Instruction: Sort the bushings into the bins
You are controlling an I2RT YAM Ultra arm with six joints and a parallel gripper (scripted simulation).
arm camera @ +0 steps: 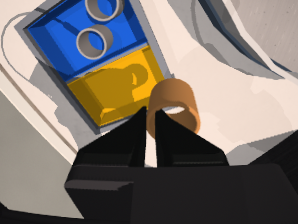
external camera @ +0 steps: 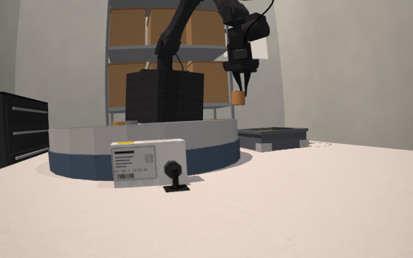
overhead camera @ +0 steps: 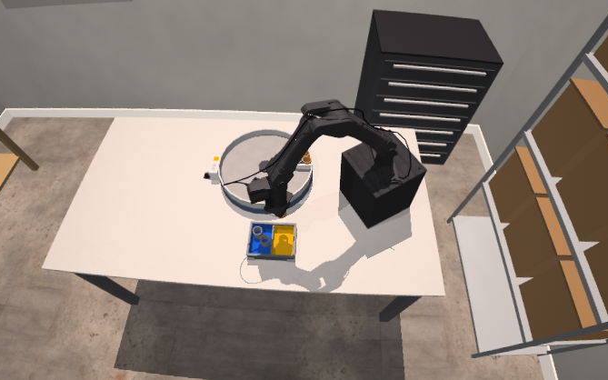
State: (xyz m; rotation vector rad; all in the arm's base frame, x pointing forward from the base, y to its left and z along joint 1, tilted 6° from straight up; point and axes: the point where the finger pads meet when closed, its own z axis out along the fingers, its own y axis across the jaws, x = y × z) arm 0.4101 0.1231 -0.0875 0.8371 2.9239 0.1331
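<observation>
The yellow bin lies 10 mm behind my hand, 60 mm to the left of it and 140 mm below it. From my hand the other things lie so: blue bin: 80 mm ahead, 50 mm to the left, 140 mm below; then round grey turntable: 50 mm ahead, 300 mm to the right, 100 mm below.
</observation>
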